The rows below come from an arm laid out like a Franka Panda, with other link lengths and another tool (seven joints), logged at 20 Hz.
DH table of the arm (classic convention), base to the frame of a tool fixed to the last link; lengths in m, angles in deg. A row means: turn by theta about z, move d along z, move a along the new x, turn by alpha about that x. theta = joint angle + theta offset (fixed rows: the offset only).
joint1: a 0  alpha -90  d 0.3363  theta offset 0
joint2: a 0  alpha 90  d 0  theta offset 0
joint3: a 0.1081  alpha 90  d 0.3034  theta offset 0
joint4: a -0.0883  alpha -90  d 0  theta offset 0
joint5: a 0  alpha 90  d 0.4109  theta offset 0
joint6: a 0.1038  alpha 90  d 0  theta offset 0
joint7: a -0.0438  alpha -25.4  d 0.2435  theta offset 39
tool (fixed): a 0  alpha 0  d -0.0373  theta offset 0
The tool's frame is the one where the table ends.
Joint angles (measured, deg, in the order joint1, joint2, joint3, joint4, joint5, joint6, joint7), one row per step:
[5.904 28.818 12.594 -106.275 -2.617 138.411 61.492]
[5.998 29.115 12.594 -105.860 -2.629 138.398 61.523]
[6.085 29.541 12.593 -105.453 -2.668 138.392 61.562]
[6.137 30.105 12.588 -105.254 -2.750 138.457 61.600]
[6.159 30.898 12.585 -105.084 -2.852 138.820 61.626]
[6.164 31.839 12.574 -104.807 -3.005 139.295 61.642]
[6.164 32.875 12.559 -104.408 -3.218 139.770 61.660]
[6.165 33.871 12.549 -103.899 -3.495 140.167 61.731]
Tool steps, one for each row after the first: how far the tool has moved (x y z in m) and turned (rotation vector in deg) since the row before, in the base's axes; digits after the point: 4 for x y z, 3 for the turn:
[0.0015 0.0015 -0.0001 0.079 -0.087 0.029]
[0.0011 0.0014 -0.0018 0.047 0.035 0.031]
[-0.0006 0.0006 -0.0052 -0.036 0.291 0.041]
[-0.0006 0.0004 -0.0076 0.015 0.258 0.019]
[0.0000 0.0002 -0.0083 0.030 0.183 0.020]
[0.0005 0.0002 -0.0085 0.015 0.144 0.038]
[0.0011 0.0003 -0.0073 -0.010 0.061 0.030]

